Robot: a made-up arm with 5 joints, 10 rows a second.
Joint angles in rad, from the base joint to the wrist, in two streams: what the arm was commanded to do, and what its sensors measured. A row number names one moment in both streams.
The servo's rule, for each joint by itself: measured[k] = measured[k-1] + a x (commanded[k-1-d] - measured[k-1]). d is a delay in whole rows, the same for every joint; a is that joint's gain. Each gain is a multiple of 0.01, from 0.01 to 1. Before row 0 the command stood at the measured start. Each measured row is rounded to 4 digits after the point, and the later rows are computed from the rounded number. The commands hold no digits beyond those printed.
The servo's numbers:
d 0
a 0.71 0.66 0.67 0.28 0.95
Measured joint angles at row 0:
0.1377 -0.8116 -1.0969 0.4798 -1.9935
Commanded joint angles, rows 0 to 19:
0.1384 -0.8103 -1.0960 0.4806 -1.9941
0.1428 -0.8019 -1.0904 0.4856 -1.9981
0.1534 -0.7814 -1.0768 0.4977 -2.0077
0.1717 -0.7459 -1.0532 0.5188 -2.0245
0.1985 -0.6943 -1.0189 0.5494 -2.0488
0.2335 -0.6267 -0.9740 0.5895 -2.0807
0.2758 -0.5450 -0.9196 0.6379 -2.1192
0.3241 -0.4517 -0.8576 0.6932 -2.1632
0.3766 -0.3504 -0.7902 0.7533 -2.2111
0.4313 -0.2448 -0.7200 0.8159 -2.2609
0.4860 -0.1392 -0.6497 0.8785 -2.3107
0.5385 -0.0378 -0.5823 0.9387 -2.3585
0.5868 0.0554 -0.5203 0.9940 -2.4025
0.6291 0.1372 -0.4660 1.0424 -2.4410
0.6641 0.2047 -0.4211 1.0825 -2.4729
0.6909 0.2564 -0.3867 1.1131 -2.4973
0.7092 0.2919 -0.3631 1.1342 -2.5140
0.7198 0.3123 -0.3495 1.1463 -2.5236
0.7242 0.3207 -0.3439 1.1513 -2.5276
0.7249 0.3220 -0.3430 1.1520 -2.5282
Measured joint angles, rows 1 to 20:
0.1382 -0.8107 -1.0963 0.4800 -1.9941
0.1415 -0.8049 -1.0923 0.4816 -1.9979
0.1499 -0.7894 -1.0819 0.4861 -2.0072
0.1654 -0.7607 -1.0627 0.4953 -2.0236
0.1889 -0.7169 -1.0334 0.5104 -2.0475
0.2206 -0.6574 -0.9936 0.5325 -2.0790
0.2598 -0.5832 -0.9440 0.5620 -2.1172
0.3055 -0.4964 -0.8861 0.5987 -2.1609
0.3560 -0.4000 -0.8218 0.6420 -2.2086
0.4095 -0.2976 -0.7536 0.6907 -2.2583
0.4638 -0.1931 -0.6840 0.7433 -2.3081
0.5168 -0.0906 -0.6159 0.7980 -2.3560
0.5665 0.0058 -0.5518 0.8529 -2.4002
0.6109 0.0925 -0.4943 0.9060 -2.4390
0.6487 0.1666 -0.4453 0.9554 -2.4712
0.6787 0.2259 -0.4060 0.9996 -2.4960
0.7004 0.2695 -0.3773 1.0373 -2.5131
0.7142 0.2977 -0.3587 1.0678 -2.5231
0.7213 0.3129 -0.3488 1.0912 -2.5274
0.7239 0.3189 -0.3449 1.1082 -2.5282

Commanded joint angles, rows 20 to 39:
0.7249 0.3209 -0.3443 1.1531 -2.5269
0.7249 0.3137 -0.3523 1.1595 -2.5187
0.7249 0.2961 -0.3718 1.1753 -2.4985
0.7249 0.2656 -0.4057 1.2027 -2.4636
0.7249 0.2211 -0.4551 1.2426 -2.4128
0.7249 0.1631 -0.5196 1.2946 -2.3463
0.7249 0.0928 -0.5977 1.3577 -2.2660
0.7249 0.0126 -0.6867 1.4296 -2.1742
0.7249 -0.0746 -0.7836 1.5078 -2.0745
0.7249 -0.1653 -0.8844 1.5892 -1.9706
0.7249 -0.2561 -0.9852 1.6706 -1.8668
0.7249 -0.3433 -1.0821 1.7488 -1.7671
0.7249 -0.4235 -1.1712 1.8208 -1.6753
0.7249 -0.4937 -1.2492 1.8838 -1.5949
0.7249 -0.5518 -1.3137 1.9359 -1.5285
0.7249 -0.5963 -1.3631 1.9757 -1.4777
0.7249 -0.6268 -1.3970 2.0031 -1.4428
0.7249 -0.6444 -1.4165 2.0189 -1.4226
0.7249 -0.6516 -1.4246 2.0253 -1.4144
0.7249 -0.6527 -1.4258 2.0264 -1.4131
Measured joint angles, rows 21 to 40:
0.7246 0.3202 -0.3445 1.1208 -2.5270
0.7248 0.3159 -0.3497 1.1316 -2.5191
0.7249 0.3028 -0.3645 1.1438 -2.4995
0.7249 0.2782 -0.3921 1.1603 -2.4654
0.7249 0.2405 -0.4343 1.1833 -2.4154
0.7249 0.1894 -0.4915 1.2145 -2.3498
0.7249 0.1256 -0.5627 1.2546 -2.2702
0.7249 0.0510 -0.6458 1.3036 -2.1790
0.7249 -0.0319 -0.7381 1.3608 -2.0797
0.7249 -0.1199 -0.8361 1.4248 -1.9761
0.7249 -0.2098 -0.9360 1.4936 -1.8723
0.7249 -0.2979 -1.0339 1.5651 -1.7724
0.7249 -0.3808 -1.1259 1.6367 -1.6802
0.7249 -0.4553 -1.2085 1.7059 -1.5992
0.7249 -0.5190 -1.2790 1.7703 -1.5320
0.7249 -0.5700 -1.3353 1.8278 -1.4804
0.7249 -0.6075 -1.3766 1.8769 -1.4447
0.7249 -0.6319 -1.4033 1.9167 -1.4237
0.7249 -0.6449 -1.4176 1.9471 -1.4149
0.7249 -0.6500 -1.4231 1.9693 -1.4132

